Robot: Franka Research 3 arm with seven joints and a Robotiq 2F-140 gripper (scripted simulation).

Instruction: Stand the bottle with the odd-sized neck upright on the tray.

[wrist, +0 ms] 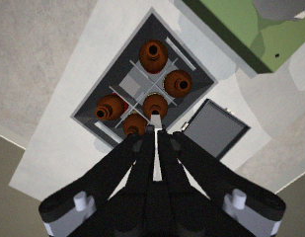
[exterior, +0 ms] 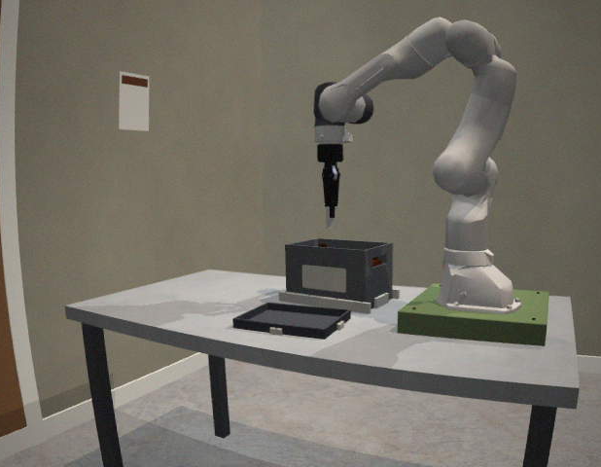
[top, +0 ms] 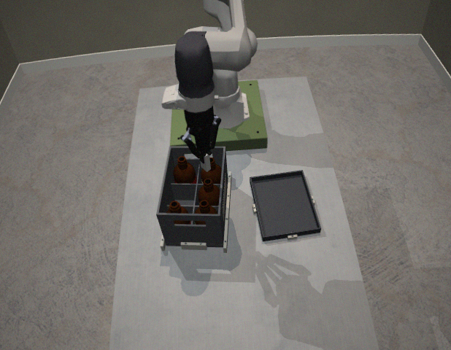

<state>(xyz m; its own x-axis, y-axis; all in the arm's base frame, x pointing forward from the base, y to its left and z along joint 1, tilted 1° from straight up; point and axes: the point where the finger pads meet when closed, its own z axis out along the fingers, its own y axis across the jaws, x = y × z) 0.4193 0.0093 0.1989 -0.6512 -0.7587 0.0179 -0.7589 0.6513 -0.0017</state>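
Now: the glass bottle 100 mm ahead of my hand, 90 mm to the right of it and 170 mm below it. Also, from my hand: black tray (50 mm behind, 240 mm to the left, 240 mm below); dark grey crate (50 mm to the right, 170 mm below); brown bottle (80 mm behind, 100 mm to the right, 170 mm below).
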